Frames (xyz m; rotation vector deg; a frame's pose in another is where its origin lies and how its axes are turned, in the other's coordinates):
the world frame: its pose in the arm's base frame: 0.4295 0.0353 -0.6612 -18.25 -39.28 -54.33
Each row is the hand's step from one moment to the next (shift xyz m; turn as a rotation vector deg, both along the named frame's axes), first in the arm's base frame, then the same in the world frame.
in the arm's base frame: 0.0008 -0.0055 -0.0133 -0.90 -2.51 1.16
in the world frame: -0.0050 -0.0030 -0.0132 2.01 -2.10 -0.11
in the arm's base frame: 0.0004 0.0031 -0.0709 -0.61 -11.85 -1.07
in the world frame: -0.0488 -0.0009 -0.0515 6.58 -7.16 -6.88
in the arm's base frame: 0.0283 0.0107 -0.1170 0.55 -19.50 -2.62
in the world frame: -0.0732 0.0246 -0.0930 10.88 -10.53 -12.57
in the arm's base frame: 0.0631 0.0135 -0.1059 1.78 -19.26 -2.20
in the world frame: -0.0538 0.0555 -0.0970 11.49 -9.36 -12.62
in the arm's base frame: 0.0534 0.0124 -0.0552 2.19 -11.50 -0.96
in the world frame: -0.0234 0.0489 -0.0558 7.54 -4.64 -7.72
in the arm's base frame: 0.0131 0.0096 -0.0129 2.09 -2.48 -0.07
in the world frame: -0.0095 0.0157 -0.0097 2.36 0.35 -2.20
